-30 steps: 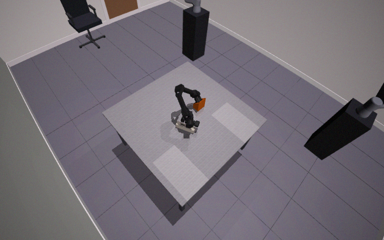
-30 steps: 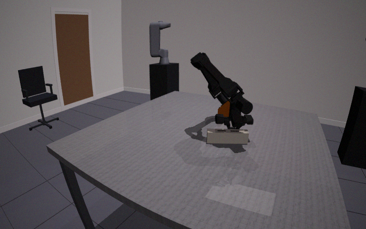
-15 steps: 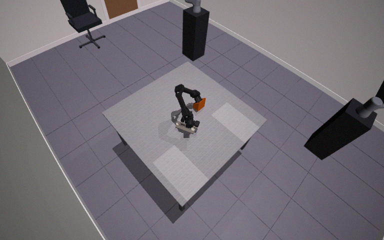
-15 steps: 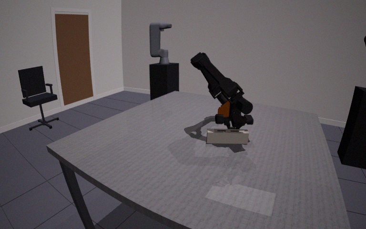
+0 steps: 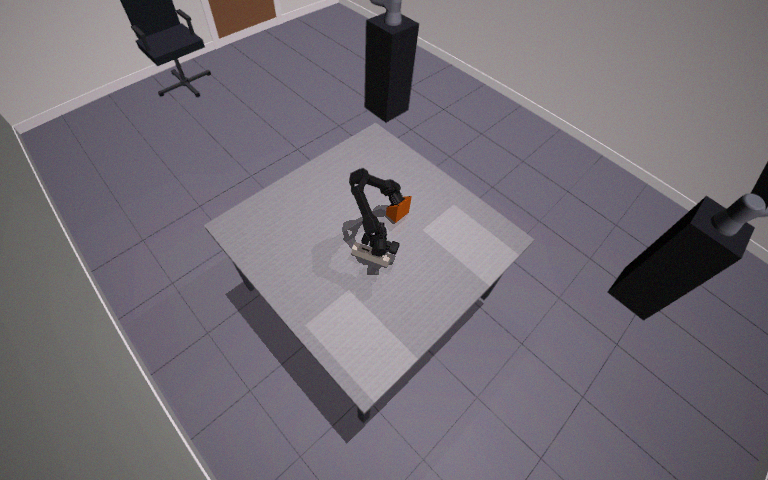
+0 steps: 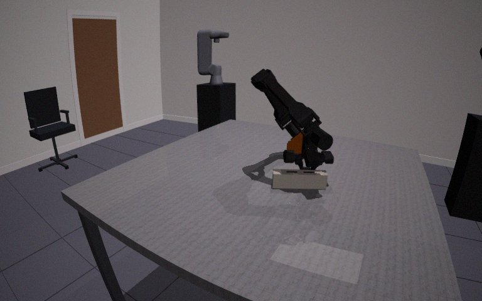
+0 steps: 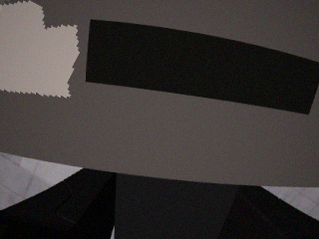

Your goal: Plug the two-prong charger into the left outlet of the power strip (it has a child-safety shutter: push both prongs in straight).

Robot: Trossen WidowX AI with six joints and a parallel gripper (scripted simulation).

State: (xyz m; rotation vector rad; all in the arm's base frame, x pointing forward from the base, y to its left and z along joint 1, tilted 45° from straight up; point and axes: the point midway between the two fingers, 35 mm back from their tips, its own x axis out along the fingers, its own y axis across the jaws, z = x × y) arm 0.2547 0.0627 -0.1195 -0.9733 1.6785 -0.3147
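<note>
Now: gripper tip 10 mm to the right of the black two-prong charger, 10 mm below it and 10 mm short of it.
</note>
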